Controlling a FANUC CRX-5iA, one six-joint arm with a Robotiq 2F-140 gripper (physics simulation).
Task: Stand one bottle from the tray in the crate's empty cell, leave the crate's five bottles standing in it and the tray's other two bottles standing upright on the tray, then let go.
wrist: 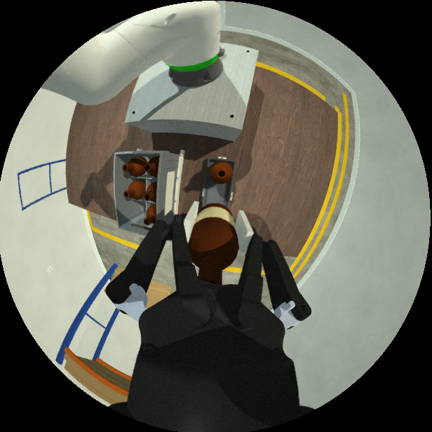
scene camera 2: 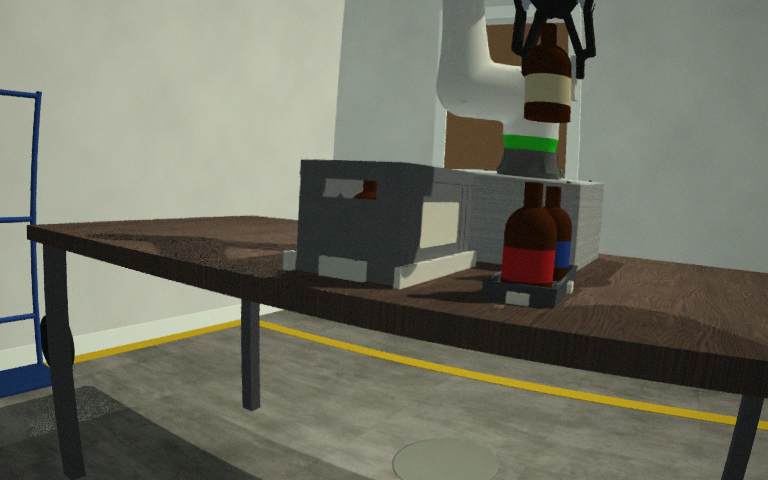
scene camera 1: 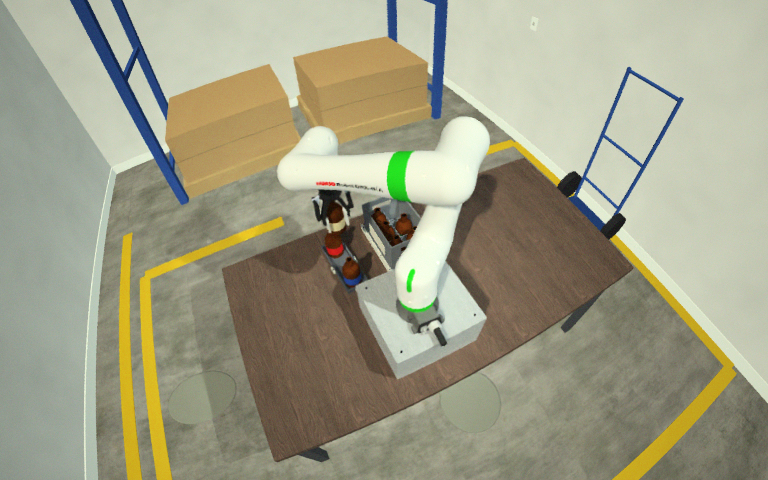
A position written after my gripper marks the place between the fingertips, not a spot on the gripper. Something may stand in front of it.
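Note:
Through scene camera 2 I see a red-label bottle [scene camera 2: 529, 248], a blue-label bottle [scene camera 2: 562, 220], a cream-labelled bottle [scene camera 2: 547, 98] and my gripper [scene camera 2: 551, 98]. The wrist view gives me my gripper [wrist: 217, 213] again, together with the cream-labelled bottle [wrist: 213, 244], yet the wrist view does not show the red-label bottle, hidden by the cream-labelled bottle. In scene camera 1 I find my gripper [scene camera 1: 338, 226] too.

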